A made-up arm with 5 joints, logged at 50 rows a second.
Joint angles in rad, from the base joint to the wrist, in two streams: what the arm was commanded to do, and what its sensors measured. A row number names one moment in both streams.
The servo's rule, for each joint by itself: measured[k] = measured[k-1] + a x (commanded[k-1-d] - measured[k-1]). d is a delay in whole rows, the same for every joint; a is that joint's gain. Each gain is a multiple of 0.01, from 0.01 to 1. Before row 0 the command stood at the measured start. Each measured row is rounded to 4 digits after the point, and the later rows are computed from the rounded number. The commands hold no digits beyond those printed.
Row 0, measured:
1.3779, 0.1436, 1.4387, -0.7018, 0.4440
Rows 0 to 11, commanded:
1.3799, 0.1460, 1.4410, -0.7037, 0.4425
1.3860, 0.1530, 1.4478, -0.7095, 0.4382
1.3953, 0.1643, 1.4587, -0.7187, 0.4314
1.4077, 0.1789, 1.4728, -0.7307, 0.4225
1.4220, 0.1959, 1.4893, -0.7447, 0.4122
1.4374, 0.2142, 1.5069, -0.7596, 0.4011
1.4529, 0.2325, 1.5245, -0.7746, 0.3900
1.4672, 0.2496, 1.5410, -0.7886, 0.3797
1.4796, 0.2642, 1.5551, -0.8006, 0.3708
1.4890, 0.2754, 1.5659, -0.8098, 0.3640
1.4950, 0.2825, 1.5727, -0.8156, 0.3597
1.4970, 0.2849, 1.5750, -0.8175, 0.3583
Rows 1 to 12, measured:
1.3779, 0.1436, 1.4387, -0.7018, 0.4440
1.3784, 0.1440, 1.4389, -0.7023, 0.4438
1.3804, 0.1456, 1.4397, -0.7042, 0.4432
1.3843, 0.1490, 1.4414, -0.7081, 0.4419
1.3904, 0.1544, 1.4442, -0.7142, 0.4398
1.3986, 0.1619, 1.4483, -0.7224, 0.4368
1.4087, 0.1713, 1.4536, -0.7324, 0.4329
1.4202, 0.1823, 1.4600, -0.7438, 0.4282
1.4324, 0.1944, 1.4673, -0.7559, 0.4229
1.4447, 0.2070, 1.4752, -0.7680, 0.4172
1.4562, 0.2193, 1.4834, -0.7793, 0.4113
1.4663, 0.2307, 1.4914, -0.7891, 0.4056
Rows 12 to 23, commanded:
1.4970, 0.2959, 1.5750, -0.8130, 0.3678
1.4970, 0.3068, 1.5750, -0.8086, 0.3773
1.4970, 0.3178, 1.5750, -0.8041, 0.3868
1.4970, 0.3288, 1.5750, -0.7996, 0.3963
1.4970, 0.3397, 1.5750, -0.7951, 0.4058
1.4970, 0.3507, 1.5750, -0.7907, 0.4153
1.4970, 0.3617, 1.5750, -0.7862, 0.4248
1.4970, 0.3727, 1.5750, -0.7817, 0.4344
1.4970, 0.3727, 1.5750, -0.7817, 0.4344
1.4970, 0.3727, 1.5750, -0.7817, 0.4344
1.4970, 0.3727, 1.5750, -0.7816, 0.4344
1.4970, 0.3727, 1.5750, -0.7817, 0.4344
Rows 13 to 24, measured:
1.4743, 0.2405, 1.4989, -0.7968, 0.4004
1.4802, 0.2505, 1.5057, -0.8012, 0.3968
1.4846, 0.2606, 1.5119, -0.8032, 0.3947
1.4878, 0.2709, 1.5176, -0.8034, 0.3938
1.4902, 0.2813, 1.5228, -0.8024, 0.3941
1.4920, 0.2918, 1.5275, -0.8004, 0.3954
1.4933, 0.3024, 1.5318, -0.7978, 0.3976
1.4943, 0.3131, 1.5357, -0.7947, 0.4006
1.4950, 0.3238, 1.5392, -0.7912, 0.4043
1.4955, 0.3326, 1.5424, -0.7886, 0.4076
1.4959, 0.3398, 1.5453, -0.7867, 0.4105
1.4962, 0.3457, 1.5480, -0.7853, 0.4131

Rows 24 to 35, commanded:
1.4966, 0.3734, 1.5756, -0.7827, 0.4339
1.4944, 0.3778, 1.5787, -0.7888, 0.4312
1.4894, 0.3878, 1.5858, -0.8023, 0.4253
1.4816, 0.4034, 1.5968, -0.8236, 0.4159
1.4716, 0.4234, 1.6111, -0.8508, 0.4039
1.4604, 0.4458, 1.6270, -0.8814, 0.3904
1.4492, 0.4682, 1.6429, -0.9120, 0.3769
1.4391, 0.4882, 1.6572, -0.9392, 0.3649
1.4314, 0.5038, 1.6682, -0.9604, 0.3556
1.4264, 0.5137, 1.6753, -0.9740, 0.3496
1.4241, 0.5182, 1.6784, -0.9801, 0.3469
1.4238, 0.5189, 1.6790, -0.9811, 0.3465
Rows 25 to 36, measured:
1.4964, 0.3506, 1.5504, -0.7843, 0.4154
1.4965, 0.3547, 1.5527, -0.7839, 0.4174
1.4960, 0.3589, 1.5550, -0.7852, 0.4189
1.4943, 0.3641, 1.5578, -0.7898, 0.4196
1.4910, 0.3712, 1.5613, -0.7989, 0.4192
1.4860, 0.3806, 1.5658, -0.8129, 0.4175
1.4793, 0.3923, 1.5713, -0.8314, 0.4145
1.4715, 0.4060, 1.5777, -0.8532, 0.4104
1.4631, 0.4208, 1.5849, -0.8764, 0.4054
1.4549, 0.4357, 1.5924, -0.8991, 0.3999
1.4475, 0.4497, 1.5999, -0.9193, 0.3944
1.4414, 0.4620, 1.6070, -0.9357, 0.3892

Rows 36 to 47, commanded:
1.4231, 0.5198, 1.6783, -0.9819, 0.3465
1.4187, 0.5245, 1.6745, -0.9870, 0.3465
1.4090, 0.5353, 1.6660, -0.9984, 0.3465
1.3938, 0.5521, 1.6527, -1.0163, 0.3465
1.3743, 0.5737, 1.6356, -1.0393, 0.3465
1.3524, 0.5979, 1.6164, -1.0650, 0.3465
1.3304, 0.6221, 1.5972, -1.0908, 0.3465
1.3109, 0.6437, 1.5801, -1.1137, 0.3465
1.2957, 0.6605, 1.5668, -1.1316, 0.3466
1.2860, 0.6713, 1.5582, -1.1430, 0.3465
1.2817, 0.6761, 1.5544, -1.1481, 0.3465
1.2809, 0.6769, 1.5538, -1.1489, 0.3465
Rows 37 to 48, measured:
1.4368, 0.4722, 1.6135, -0.9480, 0.3845
1.4332, 0.4808, 1.6193, -0.9572, 0.3803
1.4294, 0.4887, 1.6243, -0.9652, 0.3766
1.4241, 0.4971, 1.6281, -0.9742, 0.3733
1.4162, 0.5070, 1.6303, -0.9856, 0.3704
1.4053, 0.5190, 1.6308, -1.0001, 0.3678
1.3915, 0.5332, 1.6295, -1.0176, 0.3655
1.3756, 0.5492, 1.6266, -1.0374, 0.3634
1.3588, 0.5662, 1.6224, -1.0580, 0.3615
1.3424, 0.5832, 1.6174, -1.0779, 0.3599
1.3277, 0.5991, 1.6121, -1.0955, 0.3584
1.3157, 0.6130, 1.6069, -1.1097, 0.3571

